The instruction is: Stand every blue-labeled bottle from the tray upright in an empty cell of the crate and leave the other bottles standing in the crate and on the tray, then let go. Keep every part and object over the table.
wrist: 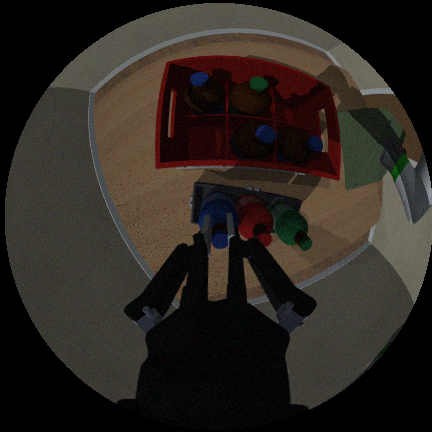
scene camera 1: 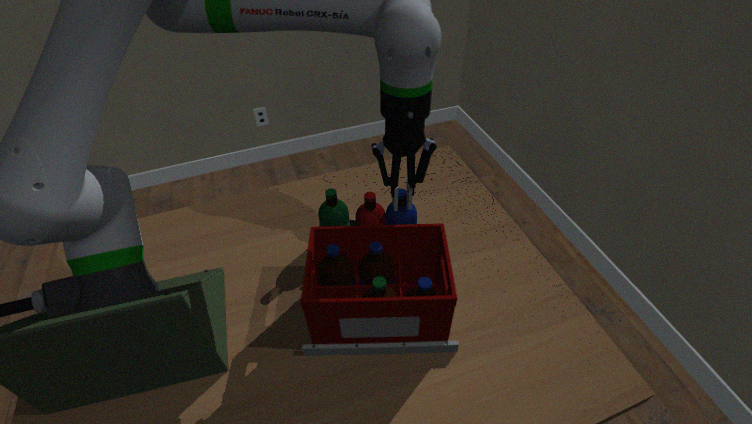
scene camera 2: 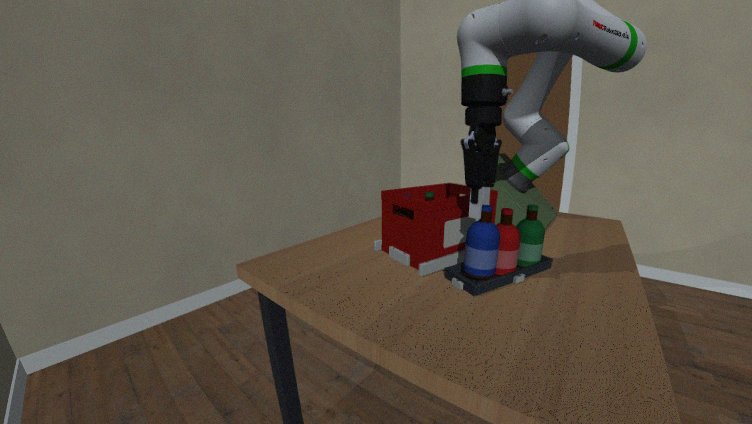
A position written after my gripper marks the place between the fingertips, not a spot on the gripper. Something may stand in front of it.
In view: my gripper [scene camera 2: 478, 216], a red bottle [scene camera 2: 509, 244], a green bottle [scene camera 2: 532, 232], a blue bottle [scene camera 2: 483, 237] and a pale strip [scene camera 1: 435, 346].
The green bottle shows as well in the wrist view [wrist: 291, 227] and in scene camera 1 [scene camera 1: 333, 212]. The blue bottle is seen too in the wrist view [wrist: 216, 203]. My gripper also shows in the wrist view [wrist: 218, 221] and in scene camera 1 [scene camera 1: 401, 206].
